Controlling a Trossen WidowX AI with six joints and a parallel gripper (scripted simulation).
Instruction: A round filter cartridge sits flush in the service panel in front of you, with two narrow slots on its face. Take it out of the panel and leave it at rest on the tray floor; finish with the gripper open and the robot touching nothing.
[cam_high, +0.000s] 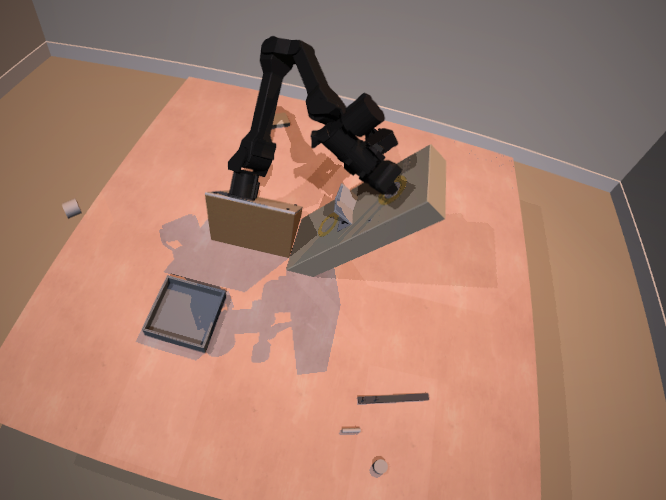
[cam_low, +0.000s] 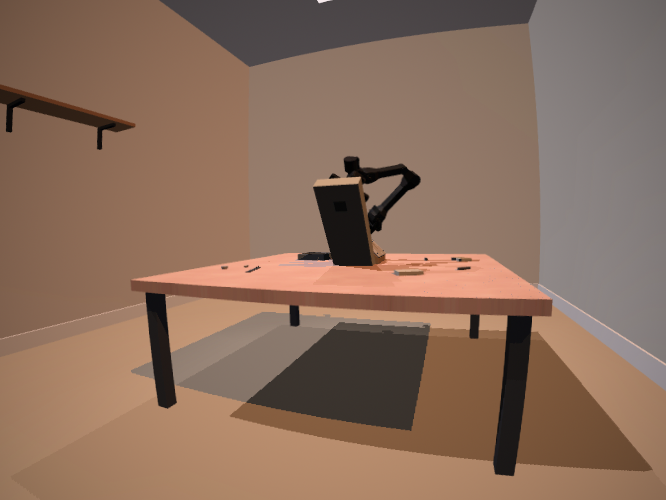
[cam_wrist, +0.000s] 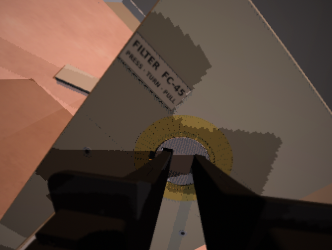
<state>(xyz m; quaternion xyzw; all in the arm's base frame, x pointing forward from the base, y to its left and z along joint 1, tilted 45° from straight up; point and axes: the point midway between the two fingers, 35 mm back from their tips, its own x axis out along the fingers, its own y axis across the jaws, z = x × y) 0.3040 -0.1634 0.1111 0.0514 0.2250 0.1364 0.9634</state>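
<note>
Right now the dark-rimmed tray is 430 mm behind my gripper tip, 270 mm below it and 230 mm to the right of it. Round my gripper tip: small pin: 450 mm to the right, 270 mm below, 20 mm behind; round filter cartridge: 10 mm below, 10 mm ahead.
</note>
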